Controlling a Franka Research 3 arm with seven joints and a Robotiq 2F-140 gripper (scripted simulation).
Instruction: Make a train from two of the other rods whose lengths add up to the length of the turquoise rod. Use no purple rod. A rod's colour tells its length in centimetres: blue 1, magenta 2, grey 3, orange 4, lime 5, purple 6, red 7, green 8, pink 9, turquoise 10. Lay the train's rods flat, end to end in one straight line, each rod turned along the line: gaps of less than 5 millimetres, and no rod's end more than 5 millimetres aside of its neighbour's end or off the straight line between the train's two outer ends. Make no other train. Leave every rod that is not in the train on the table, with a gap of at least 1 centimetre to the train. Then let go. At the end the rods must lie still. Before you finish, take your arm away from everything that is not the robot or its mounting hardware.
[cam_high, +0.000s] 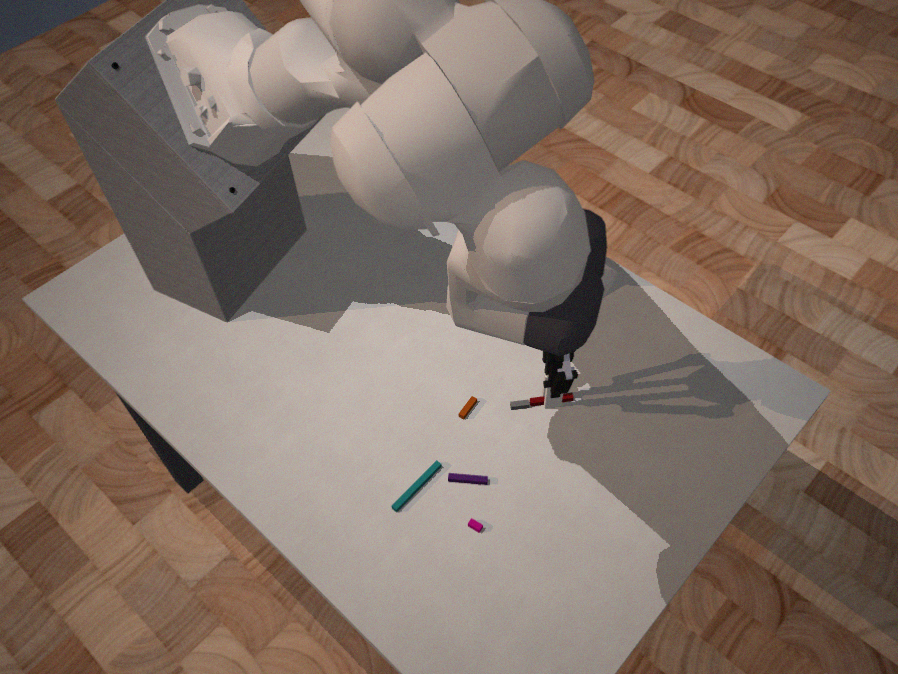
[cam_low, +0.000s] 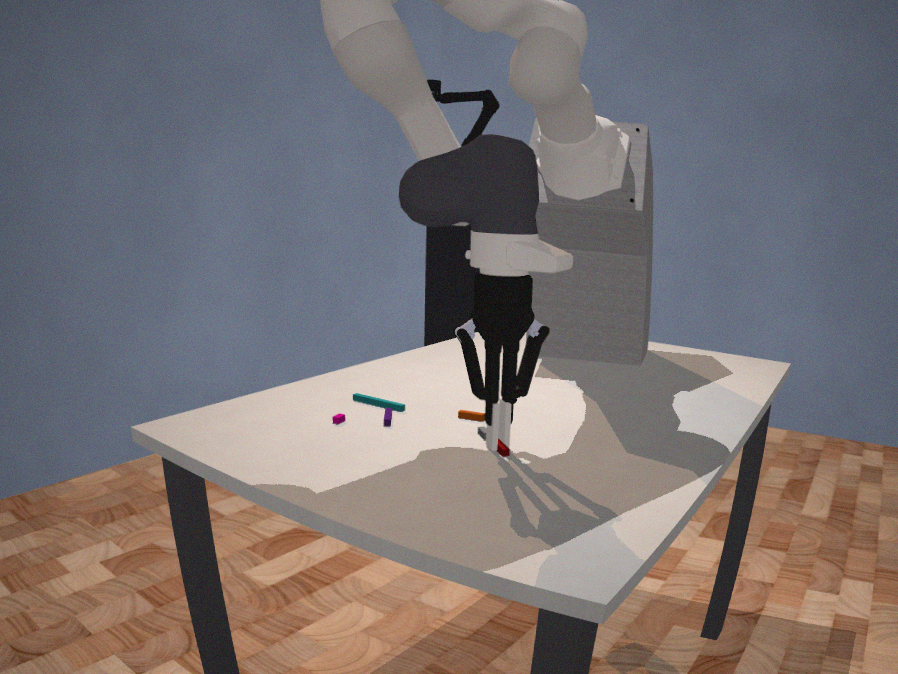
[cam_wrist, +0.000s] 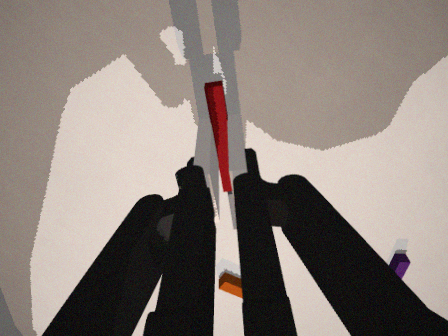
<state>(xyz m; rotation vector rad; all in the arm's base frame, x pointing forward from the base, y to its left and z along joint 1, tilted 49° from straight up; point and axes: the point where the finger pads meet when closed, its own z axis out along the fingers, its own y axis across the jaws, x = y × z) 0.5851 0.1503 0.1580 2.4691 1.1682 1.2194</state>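
My hand is 5 cm to the left of the grey rod, 3 cm past it and 3 cm above it. Also, from my hand: purple rod (20 cm to the right, 3 cm below, 2 cm ahead); then red rod (3 cm below); then orange rod (11 cm to the right, 8 cm behind, 3 cm below).
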